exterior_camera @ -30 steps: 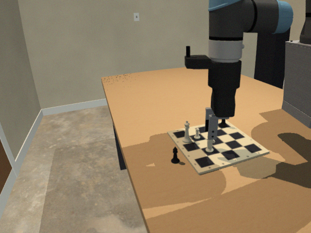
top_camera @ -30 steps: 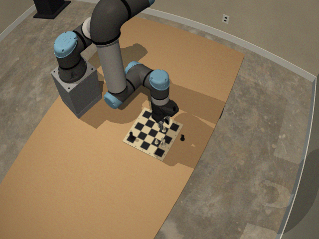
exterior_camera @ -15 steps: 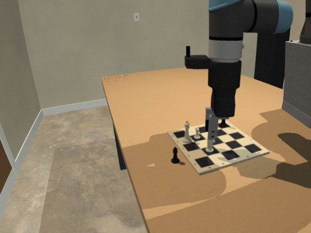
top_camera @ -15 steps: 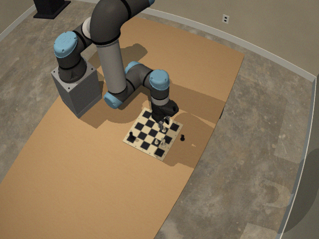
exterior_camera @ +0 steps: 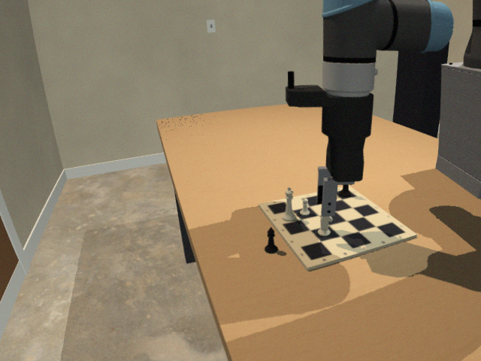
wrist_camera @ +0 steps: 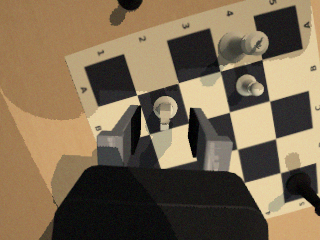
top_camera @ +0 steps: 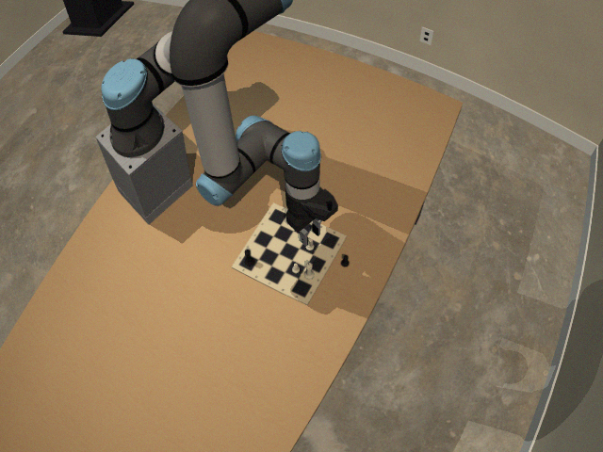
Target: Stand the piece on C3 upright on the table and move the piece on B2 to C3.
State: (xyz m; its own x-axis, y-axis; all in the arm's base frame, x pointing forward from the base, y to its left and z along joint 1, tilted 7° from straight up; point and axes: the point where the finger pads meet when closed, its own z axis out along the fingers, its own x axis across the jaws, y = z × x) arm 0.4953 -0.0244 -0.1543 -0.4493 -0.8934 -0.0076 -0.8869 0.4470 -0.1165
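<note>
Now: the white knight 5 cm below my hand. Also, from my hand: chessboard (4 cm behind, 3 cm to the right, 7 cm below); then white pawn (1 cm behind, 7 cm to the right, 5 cm below); then white king (2 cm ahead, 8 cm to the right, 3 cm below).
</note>
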